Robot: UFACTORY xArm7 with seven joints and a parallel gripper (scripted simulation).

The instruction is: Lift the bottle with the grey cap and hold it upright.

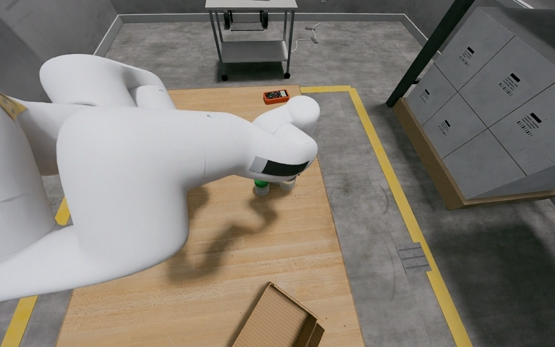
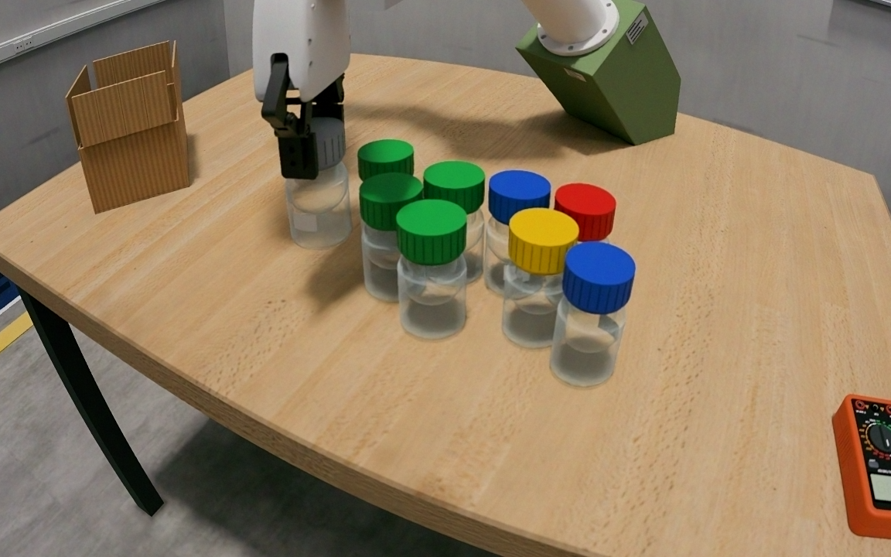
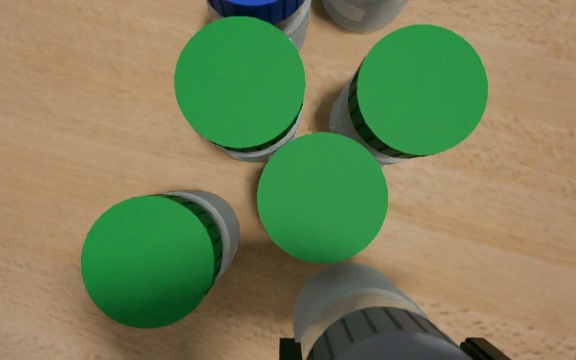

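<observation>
Now: the grey-capped bottle 4 cm below my hand. Round my hand: orange multimeter: 9 cm ahead, 53 cm to the left, 14 cm below; yellow-capped bottle: 1 cm behind, 19 cm to the left, 10 cm below; red-capped bottle: 7 cm behind, 22 cm to the left, 10 cm below.
</observation>
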